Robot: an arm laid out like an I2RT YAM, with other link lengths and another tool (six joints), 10 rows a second.
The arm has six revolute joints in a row. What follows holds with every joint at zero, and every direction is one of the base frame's.
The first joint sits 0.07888 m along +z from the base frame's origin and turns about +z.
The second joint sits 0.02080 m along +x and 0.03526 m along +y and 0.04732 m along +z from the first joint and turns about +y.
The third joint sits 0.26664 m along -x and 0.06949 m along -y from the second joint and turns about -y.
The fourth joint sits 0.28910 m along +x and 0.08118 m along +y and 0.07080 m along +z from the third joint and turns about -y.
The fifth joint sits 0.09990 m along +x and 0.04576 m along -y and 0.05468 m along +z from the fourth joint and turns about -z.
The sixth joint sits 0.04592 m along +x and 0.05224 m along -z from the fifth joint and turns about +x.
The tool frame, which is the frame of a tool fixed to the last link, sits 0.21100 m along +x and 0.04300 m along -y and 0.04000 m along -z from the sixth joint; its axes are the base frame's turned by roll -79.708, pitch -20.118 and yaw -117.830 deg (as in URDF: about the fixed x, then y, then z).
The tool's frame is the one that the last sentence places.
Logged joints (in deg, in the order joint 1, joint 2, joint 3, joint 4, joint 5, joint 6), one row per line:
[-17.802 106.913 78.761 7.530 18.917 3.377]
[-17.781 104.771 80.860 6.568 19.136 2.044]
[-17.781 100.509 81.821 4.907 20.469 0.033]
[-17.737 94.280 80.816 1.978 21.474 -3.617]
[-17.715 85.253 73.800 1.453 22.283 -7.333]
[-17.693 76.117 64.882 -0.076 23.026 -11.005]
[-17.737 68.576 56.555 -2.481 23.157 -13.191]
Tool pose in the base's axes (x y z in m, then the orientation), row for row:
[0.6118 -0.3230 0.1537 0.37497 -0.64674 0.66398 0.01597]
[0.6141 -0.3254 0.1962 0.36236 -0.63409 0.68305 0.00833]
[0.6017 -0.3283 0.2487 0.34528 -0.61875 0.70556 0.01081]
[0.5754 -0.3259 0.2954 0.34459 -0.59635 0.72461 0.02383]
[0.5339 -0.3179 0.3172 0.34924 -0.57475 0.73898 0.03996]
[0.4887 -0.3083 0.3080 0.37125 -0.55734 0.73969 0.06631]
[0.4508 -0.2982 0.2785 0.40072 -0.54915 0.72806 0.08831]
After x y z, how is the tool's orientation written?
As a quaternion, x y z w.
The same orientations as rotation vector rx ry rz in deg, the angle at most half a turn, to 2 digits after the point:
[66.82 -115.24 118.32]
[64.88 -113.53 122.30]
[61.73 -110.61 126.13]
[61.10 -105.74 128.49]
[61.31 -100.90 129.74]
[64.14 -96.30 127.80]
[68.34 -93.65 124.16]

